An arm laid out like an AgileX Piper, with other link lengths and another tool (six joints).
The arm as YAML. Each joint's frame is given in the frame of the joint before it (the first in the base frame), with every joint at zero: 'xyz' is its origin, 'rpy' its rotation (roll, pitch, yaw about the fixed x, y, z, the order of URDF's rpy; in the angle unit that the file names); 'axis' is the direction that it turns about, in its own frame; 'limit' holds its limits. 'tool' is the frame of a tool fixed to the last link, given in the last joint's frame.
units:
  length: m
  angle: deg
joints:
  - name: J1
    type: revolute
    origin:
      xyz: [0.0, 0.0, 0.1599]
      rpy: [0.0, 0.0, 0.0]
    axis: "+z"
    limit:
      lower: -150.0
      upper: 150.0
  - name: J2
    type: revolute
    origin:
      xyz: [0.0, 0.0, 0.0]
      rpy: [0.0, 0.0, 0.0]
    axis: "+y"
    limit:
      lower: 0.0
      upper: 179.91
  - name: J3
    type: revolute
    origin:
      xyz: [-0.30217, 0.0, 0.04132]
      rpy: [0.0, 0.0, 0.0]
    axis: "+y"
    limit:
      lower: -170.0
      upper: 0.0
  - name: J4
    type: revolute
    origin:
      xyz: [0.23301, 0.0, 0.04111]
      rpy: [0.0, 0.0, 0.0]
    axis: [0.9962, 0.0, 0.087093]
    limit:
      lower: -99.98
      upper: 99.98
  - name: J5
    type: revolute
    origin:
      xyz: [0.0, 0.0, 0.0]
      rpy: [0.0, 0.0, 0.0]
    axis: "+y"
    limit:
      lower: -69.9
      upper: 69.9
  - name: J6
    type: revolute
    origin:
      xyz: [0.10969, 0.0, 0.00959]
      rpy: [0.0, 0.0, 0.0]
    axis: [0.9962, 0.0, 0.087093]
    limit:
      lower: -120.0
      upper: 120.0
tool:
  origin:
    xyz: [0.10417, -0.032, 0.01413]
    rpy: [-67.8, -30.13, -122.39]
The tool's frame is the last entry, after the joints.
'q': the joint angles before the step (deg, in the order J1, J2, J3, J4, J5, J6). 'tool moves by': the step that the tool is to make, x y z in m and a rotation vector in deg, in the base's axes. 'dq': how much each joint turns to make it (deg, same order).
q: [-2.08, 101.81, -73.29, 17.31, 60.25, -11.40]
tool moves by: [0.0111, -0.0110, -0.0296, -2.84, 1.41, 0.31]
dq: [0.01, 4.76, 0.01, -2.73, -3.60, 0.00]
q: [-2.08, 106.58, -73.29, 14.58, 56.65, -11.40]
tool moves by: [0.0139, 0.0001, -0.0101, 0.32, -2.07, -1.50]
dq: [0.00, 1.87, 0.02, 1.04, -4.10, 0.06]
